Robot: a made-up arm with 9 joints. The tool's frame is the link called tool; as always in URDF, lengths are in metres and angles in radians. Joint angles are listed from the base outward.
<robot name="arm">
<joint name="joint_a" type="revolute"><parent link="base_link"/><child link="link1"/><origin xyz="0.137 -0.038 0.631" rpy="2.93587 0.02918 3.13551"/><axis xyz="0 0 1"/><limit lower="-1.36" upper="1.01"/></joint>
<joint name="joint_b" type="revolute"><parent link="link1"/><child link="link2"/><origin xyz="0.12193 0.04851 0.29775" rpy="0 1.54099 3.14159"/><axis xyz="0 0 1"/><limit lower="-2.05" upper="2.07"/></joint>
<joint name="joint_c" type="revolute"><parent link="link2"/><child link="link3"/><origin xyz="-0.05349 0.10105 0.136" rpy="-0.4 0.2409 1.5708"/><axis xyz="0 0 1"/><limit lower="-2.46" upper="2.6"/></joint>
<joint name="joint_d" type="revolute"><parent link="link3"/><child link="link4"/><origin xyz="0.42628 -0.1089 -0.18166" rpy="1.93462 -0.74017 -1.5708"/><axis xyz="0 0 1"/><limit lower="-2.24" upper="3.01"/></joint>
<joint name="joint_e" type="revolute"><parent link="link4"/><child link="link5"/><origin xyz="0.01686 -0.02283 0.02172" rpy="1.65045 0.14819 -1.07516"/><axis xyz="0 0 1"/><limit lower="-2.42" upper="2.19"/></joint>
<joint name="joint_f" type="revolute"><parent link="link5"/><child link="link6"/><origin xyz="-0.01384 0.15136 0.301" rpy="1.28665 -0.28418 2.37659"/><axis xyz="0 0 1"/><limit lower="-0.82" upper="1.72"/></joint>
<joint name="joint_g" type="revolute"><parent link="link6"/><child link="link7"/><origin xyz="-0.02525 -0.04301 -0.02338" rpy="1.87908 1.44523 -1.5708"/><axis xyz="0 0 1"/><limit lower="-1.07" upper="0.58"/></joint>
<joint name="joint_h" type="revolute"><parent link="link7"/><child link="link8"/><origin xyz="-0.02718 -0.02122 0.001" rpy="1.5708 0 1.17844"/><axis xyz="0 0 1"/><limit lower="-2.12" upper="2.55"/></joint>
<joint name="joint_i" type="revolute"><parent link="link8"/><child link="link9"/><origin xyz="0.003 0.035 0.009" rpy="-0.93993 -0.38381 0.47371"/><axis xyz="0 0 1"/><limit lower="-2.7" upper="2.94"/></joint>
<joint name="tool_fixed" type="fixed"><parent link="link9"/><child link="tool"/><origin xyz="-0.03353 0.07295 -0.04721" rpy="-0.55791 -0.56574 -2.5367"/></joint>
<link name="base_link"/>
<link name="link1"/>
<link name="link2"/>
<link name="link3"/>
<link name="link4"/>
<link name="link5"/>
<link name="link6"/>
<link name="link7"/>
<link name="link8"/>
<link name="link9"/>
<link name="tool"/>
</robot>
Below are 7 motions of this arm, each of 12 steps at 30 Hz.
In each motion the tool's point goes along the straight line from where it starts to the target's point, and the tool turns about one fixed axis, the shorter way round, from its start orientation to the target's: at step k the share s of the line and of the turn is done. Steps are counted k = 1, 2, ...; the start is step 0. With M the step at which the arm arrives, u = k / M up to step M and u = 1 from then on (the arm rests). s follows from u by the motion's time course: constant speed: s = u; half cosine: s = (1 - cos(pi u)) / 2; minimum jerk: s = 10 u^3 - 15 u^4 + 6 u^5.
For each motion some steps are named. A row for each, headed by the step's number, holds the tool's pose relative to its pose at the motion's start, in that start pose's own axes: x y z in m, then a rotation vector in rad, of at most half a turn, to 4 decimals.
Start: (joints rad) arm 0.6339 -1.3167 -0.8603 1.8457 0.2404 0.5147 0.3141 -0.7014 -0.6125
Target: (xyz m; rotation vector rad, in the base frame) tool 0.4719 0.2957 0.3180 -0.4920 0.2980 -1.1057
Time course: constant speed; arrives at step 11
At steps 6, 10, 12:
6: -0.0269 -0.0568 -0.0891 -0.5050 0.2885 -0.2575
10: -0.0449 -0.0947 -0.1485 -0.8417 0.4808 -0.4291
12: -0.0494 -0.1042 -0.1633 -0.9259 0.5288 -0.4720

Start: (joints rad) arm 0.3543 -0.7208 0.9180 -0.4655 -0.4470 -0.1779 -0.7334 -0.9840 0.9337
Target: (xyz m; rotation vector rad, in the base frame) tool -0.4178 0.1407 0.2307 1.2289 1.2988 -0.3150
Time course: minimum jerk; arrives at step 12
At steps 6, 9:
6: 0.1069 0.0439 0.0442 -0.0857 -0.2293 0.1138
9: 0.1917 0.0788 0.0793 -0.1537 -0.4110 0.2041

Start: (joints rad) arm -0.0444 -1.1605 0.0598 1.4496 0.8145 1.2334 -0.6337 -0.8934 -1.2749
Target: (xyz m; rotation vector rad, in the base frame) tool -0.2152 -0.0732 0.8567 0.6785 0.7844 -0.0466
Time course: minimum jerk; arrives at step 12
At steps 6, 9, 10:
6: 0.0401 -0.0530 0.0636 0.0370 -0.1236 0.1295
9: 0.0719 -0.0949 0.1141 0.0664 -0.2215 0.2322
10: 0.0774 -0.1022 0.1228 0.0714 -0.2383 0.2498

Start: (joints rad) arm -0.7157 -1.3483 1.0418 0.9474 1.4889 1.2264 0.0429 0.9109 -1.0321
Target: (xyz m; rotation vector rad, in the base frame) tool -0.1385 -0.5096 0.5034 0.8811 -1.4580 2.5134
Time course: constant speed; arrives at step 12
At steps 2, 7, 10, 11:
2: -0.0036 -0.0020 0.0091 -0.0709 0.0153 0.0213
7: -0.0126 -0.0070 0.0318 -0.2482 0.0536 0.0745
10: -0.0179 -0.0100 0.0455 -0.3546 0.0765 0.1065
11: -0.0197 -0.0111 0.0500 -0.3901 0.0842 0.1171

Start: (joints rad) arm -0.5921 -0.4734 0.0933 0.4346 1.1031 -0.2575 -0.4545 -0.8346 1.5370
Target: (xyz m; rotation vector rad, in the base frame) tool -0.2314 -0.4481 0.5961 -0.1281 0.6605 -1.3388
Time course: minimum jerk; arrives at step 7
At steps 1, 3, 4, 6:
1: -0.0009 -0.0008 0.0002 0.0048 0.0064 0.0008
3: -0.0143 -0.0130 0.0038 0.0766 0.1012 0.0132
4: -0.0246 -0.0224 0.0065 0.1316 0.1739 0.0227
6: -0.0381 -0.0346 0.0100 0.2034 0.2687 0.0351

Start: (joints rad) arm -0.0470 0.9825 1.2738 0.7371 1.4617 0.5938 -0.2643 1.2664 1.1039
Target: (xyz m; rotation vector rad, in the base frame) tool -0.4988 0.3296 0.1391 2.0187 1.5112 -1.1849
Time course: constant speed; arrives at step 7
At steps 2, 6, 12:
2: 0.0204 -0.0043 -0.0207 -0.0207 0.0325 0.0829
6: 0.0613 -0.0129 -0.0620 -0.0620 0.0976 0.2486
12: 0.0715 -0.0151 -0.0723 -0.0723 0.1138 0.2900

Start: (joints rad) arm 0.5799 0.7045 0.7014 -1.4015 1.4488 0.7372 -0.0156 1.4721 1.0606
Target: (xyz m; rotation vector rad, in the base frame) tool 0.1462 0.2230 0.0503 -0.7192 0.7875 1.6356
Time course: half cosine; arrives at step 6
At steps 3, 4, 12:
3: -0.0175 -0.0064 0.0143 0.0143 -0.0063 -0.0888
4: -0.0262 -0.0096 0.0214 0.0214 -0.0094 -0.1333
12: -0.0349 -0.0128 0.0285 0.0285 -0.0125 -0.1777

